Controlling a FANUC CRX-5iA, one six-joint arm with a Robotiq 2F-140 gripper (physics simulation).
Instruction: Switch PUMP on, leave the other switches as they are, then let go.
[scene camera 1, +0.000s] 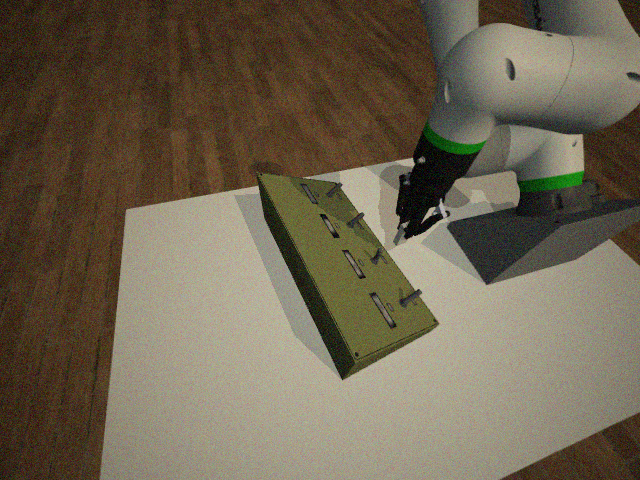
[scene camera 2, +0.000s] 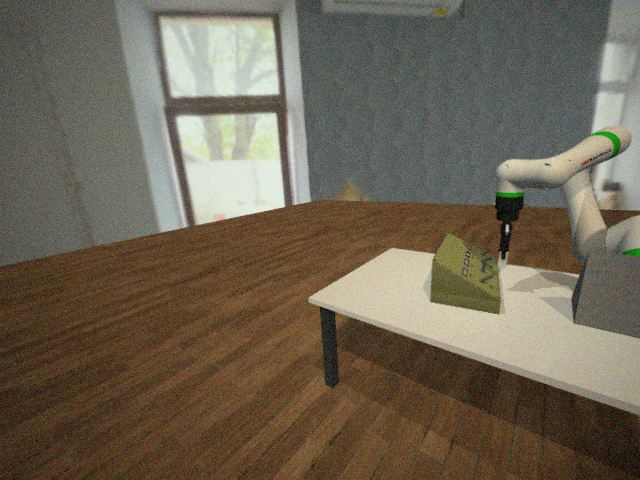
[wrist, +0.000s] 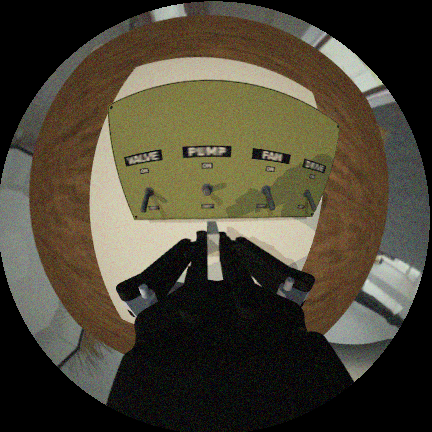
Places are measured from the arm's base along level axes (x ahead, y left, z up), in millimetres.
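Where they show: gripper, between the fingertips: (scene camera 1: 399, 241) (scene camera 2: 502, 265) (wrist: 211, 229); arm's base, origin of its link: (scene camera 1: 550, 211).
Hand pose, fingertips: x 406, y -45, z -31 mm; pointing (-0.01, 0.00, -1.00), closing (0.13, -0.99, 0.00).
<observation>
Things, the pixels of their centre, and the offset from my fingertips. Level surfaces: height alone.
- olive sloped switch panel, middle of its body: (wrist: 234, 156) (scene camera 1: 335, 258) (scene camera 2: 464, 270) 34 mm right, 150 mm ahead, 61 mm down
- PUMP lever, middle of its body: (wrist: 206, 191) (scene camera 1: 378, 254) 15 mm left, 64 mm ahead, 6 mm down
- VALVE lever, middle of its body: (wrist: 145, 200) (scene camera 1: 412, 296) 132 mm left, 36 mm ahead, 13 mm down
- FAN lever, middle of its body: (wrist: 269, 198) (scene camera 1: 356, 218) 106 mm right, 67 mm ahead, 13 mm down
- DRIVE lever, middle of its body: (wrist: 310, 201) (scene camera 1: 335, 188) 225 mm right, 83 mm ahead, 13 mm down
- white table, height of its surface: 127 mm down
The olive sloped switch panel (scene camera 1: 305, 248) (scene camera 2: 454, 289) (wrist: 215, 110) has four levers. In the wrist view, the PUMP lever (scene camera 1: 377, 255) (wrist: 207, 189) looks short and points nearly at the camera. The VALVE lever (scene camera 1: 410, 298) (wrist: 147, 200), FAN lever (scene camera 1: 355, 219) (wrist: 269, 198) and DRIVE lever (scene camera 1: 334, 189) (wrist: 310, 200) lean toward their lower, OFF-side labels. My gripper (scene camera 1: 399, 235) (scene camera 2: 503, 256) (wrist: 211, 229) is shut and empty. Its tips are beyond the panel's lower edge, in line with PUMP in the wrist view and apart from its lever.
The panel stands on a white table (scene camera 1: 206, 310) (scene camera 2: 372, 294) (wrist: 107, 250). The grey base block (scene camera 1: 516, 248) (scene camera 2: 610, 294) under the arm stands on the table, on the lever side of the panel. The arm (scene camera 1: 516, 72) (scene camera 2: 532, 174) reaches in from the right in both scene views.
</observation>
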